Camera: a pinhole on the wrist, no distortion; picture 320 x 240 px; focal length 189.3 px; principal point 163.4 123.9 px. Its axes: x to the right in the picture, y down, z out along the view. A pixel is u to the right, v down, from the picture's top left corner.
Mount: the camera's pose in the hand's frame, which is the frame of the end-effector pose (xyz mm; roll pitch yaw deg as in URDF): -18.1 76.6 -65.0 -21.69 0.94 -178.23
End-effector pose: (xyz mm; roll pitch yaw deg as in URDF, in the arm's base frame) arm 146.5 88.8 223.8 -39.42 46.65 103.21
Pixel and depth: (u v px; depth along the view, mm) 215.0 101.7 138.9
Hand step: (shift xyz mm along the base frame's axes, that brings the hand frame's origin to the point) -68.2 -34.7 61.2
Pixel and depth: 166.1 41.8 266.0
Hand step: -218.6 18.9 101.6
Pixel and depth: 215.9 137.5 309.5
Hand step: -103.0 54.1 215.4
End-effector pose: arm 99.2 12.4 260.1 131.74 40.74 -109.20
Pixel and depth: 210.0 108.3 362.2
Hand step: -105.0 270.6 -88.6
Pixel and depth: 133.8 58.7 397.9
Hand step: -255.8 192.5 -171.3
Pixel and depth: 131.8 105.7 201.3
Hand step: -93.1 69.9 -62.6
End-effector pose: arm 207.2 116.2 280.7 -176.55 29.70 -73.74
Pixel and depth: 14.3 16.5 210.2
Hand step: -90.5 -60.5 -230.1
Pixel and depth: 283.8 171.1 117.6
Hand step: -28.5 91.9 17.6
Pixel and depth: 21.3 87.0 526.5
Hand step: 62.8 -76.6 -589.7
